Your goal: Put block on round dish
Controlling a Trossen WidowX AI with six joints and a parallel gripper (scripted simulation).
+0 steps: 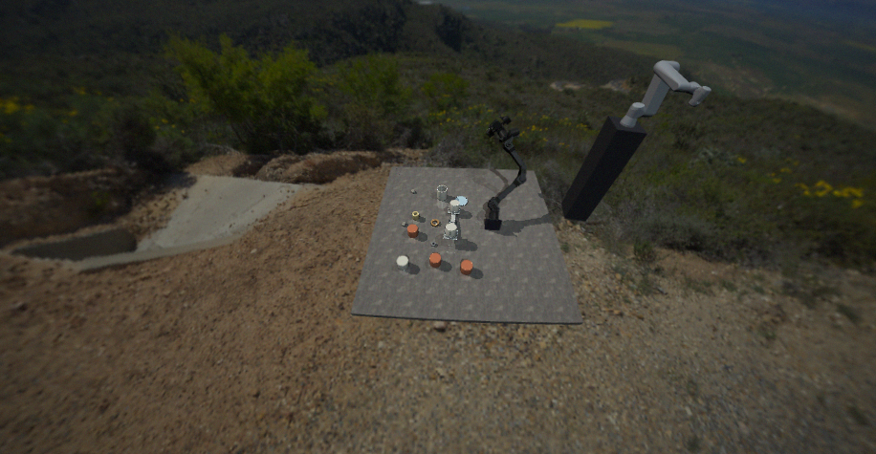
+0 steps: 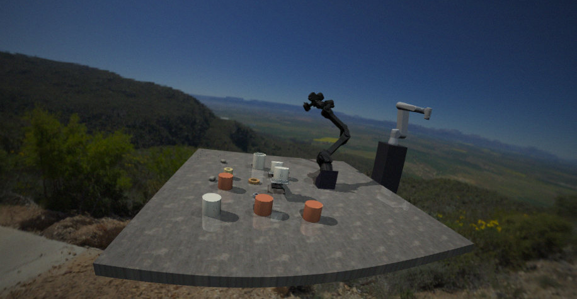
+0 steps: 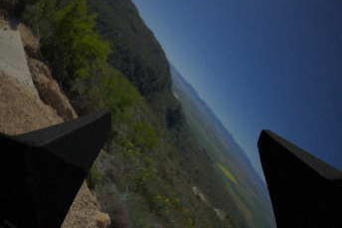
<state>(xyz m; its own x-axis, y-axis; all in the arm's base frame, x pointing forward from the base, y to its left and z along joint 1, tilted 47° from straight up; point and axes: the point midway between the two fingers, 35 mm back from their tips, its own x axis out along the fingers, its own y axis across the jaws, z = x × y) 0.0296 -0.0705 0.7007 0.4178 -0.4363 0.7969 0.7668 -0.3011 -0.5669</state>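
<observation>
Right now the teal block is 20 cm ahead of my gripper tip, 50 cm to the left of it and 47 cm below it. From my gripper tip the other things lie so: grey balance: 19 cm ahead, 63 cm to the left, 47 cm below; round dish: 16 cm ahead, 38 cm to the left, 51 cm below.
</observation>
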